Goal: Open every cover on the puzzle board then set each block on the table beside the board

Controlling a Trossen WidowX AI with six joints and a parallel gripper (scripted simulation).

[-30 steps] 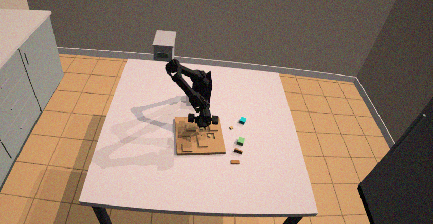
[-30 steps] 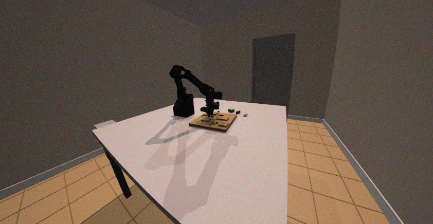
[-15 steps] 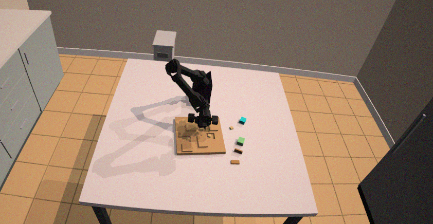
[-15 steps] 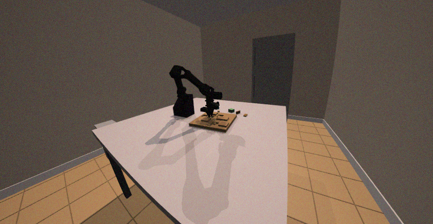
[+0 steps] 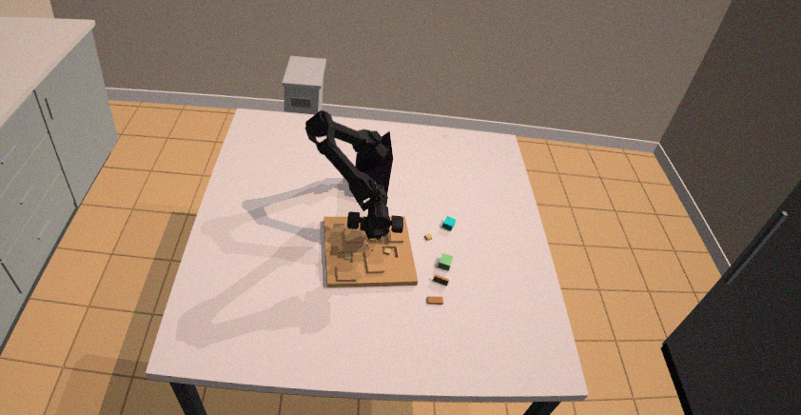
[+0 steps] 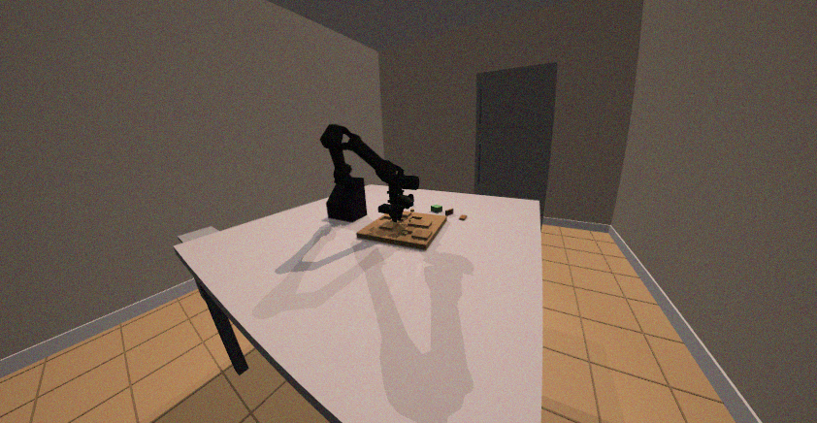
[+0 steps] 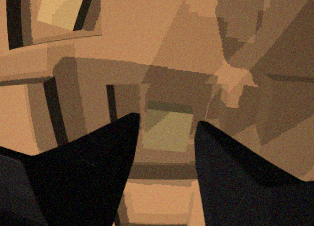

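Now: gripper tip 290 mm to the right of the cyan block and 90 mm past it. From my gripper tip the other things lie so: dark brown block 220 mm to the left, 170 mm ahead; then green block 250 mm to the left, 90 mm ahead.
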